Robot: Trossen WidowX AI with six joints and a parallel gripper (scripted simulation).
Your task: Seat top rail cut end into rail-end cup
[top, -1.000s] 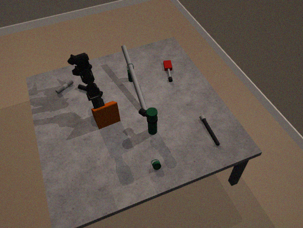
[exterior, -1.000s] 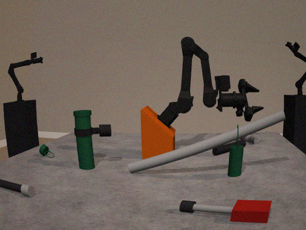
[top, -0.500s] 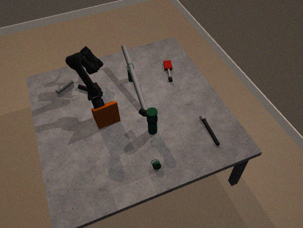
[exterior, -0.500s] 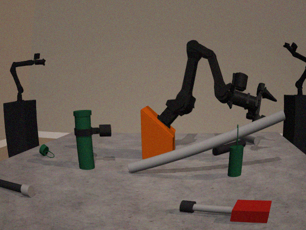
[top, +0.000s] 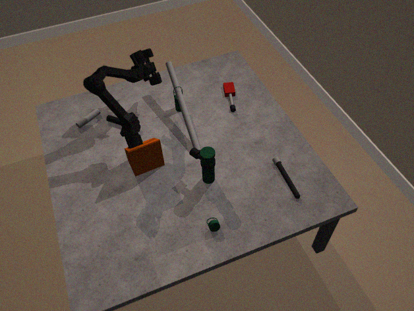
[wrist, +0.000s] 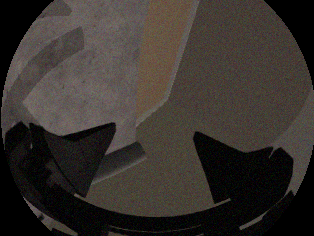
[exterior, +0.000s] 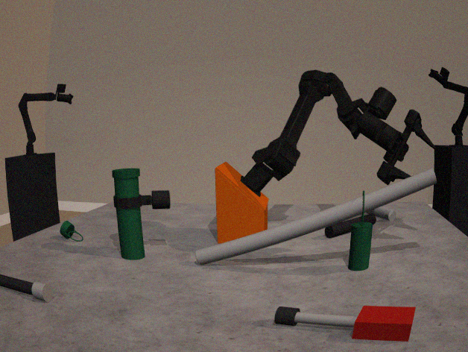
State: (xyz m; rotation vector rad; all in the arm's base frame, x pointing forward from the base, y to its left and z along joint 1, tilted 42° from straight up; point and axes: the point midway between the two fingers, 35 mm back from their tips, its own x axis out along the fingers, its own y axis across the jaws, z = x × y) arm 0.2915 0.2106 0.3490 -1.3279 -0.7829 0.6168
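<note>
My gripper tip is now 18 cm to the left of the small green post, 11 cm above it and 4 cm short of it. From my gripper tip the other things lie so: short grey tube: 44 cm behind, 19 cm below, 1 cm to the left; then dark tube: 29 cm behind, 19 cm below, 13 cm to the right.
</note>
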